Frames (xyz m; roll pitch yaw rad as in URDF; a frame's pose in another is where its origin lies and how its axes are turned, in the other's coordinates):
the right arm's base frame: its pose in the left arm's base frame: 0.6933 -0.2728 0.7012 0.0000 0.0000 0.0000
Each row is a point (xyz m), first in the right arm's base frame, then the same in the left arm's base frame.
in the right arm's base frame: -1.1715 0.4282 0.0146
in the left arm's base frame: -0.4782 0.1554 0.7158
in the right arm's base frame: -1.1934 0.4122 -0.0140
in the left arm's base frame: -0.5001 0.1394 0.6872
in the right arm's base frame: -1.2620 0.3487 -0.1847
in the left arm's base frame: -0.5687 0.0759 0.5165
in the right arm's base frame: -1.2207 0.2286 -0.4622
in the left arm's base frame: -0.5274 -0.0442 0.2390
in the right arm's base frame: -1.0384 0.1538 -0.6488
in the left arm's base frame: -0.3451 -0.1190 0.0524
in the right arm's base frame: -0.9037 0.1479 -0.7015
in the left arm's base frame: -0.2104 -0.1249 -0.0003
